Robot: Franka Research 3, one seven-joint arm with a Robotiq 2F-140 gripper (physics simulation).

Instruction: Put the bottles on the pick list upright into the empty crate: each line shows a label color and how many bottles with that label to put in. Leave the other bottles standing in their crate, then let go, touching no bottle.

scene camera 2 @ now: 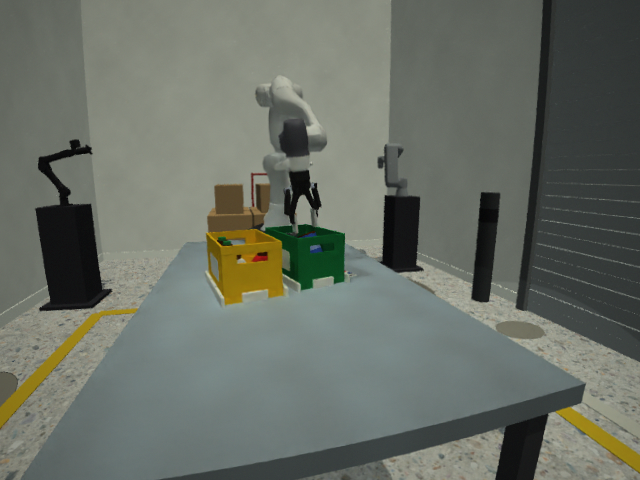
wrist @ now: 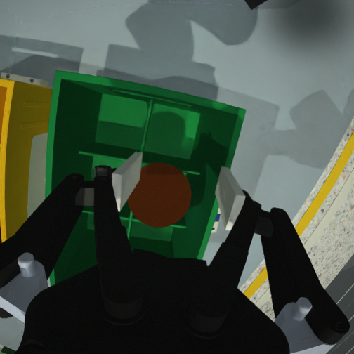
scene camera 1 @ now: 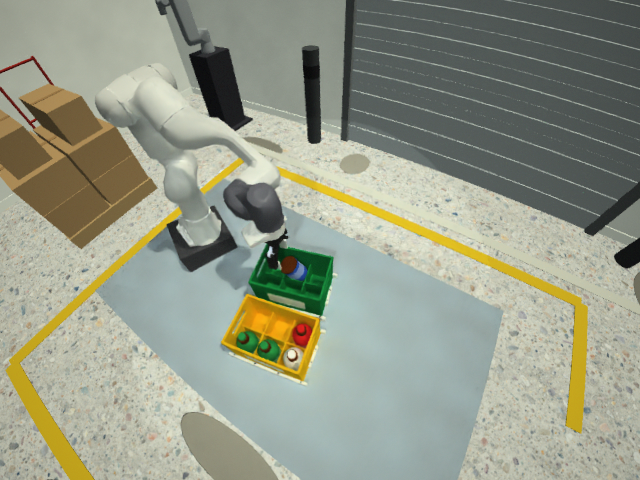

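Note:
A blue bottle with a brown top [scene camera 1: 294, 268] [scene camera 2: 315, 249] [wrist: 160, 195] stands in a middle compartment of the green crate [scene camera 1: 313, 303] [scene camera 2: 320, 271] [wrist: 70, 135]. My gripper [scene camera 1: 275, 257] [scene camera 2: 305, 224] [wrist: 179, 172] is open, pointing down at the green crate. In the wrist view its pads lie either side of the brown top, the left one close to it. The yellow crate [scene camera 1: 311, 353] [scene camera 2: 253, 281] [wrist: 27, 105] holds two green bottles [scene camera 1: 247, 341] [scene camera 1: 268, 350], a red bottle [scene camera 1: 301, 334] [scene camera 2: 260, 256] and a white bottle [scene camera 1: 292, 357]. Their lower parts are hidden.
A small card [scene camera 2: 349, 273] [wrist: 217, 220], mostly hidden, lies beside the green crate's outer wall; its marks are unreadable. The crates stand close together on the grey table [scene camera 1: 392, 372] [scene camera 2: 310, 372]. Tall crate walls and thin dividers surround the bottles. Cardboard boxes [scene camera 1: 111, 165] stand behind.

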